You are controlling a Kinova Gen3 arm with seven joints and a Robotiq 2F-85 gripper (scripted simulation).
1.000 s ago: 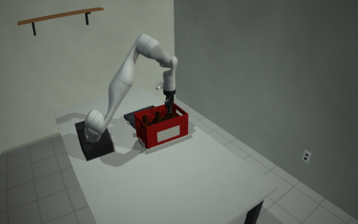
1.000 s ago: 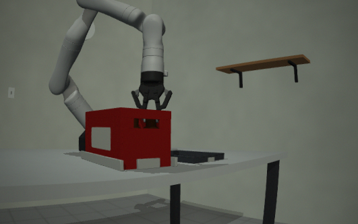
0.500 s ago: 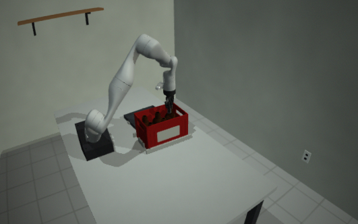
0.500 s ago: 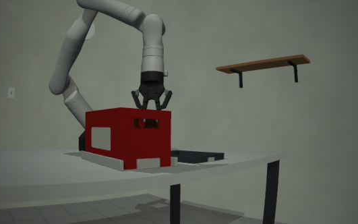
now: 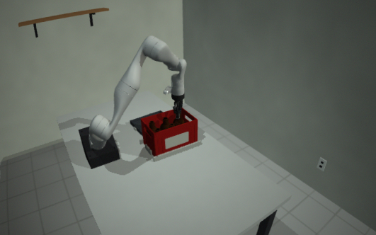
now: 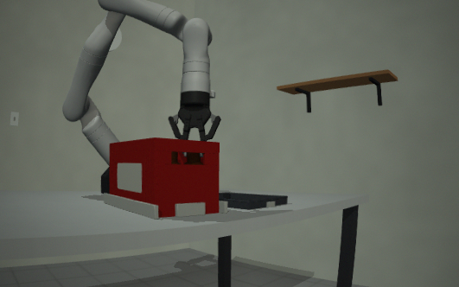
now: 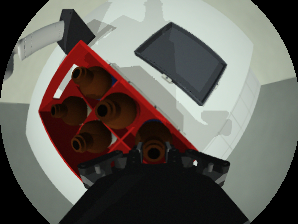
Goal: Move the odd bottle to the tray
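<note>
Now: the red crate 9 cm behind my hand, 7 cm below it and 5 cm to the right of it. Also, from my hand: dark tray: 23 cm to the left, 14 cm below, 10 cm behind.
</note>
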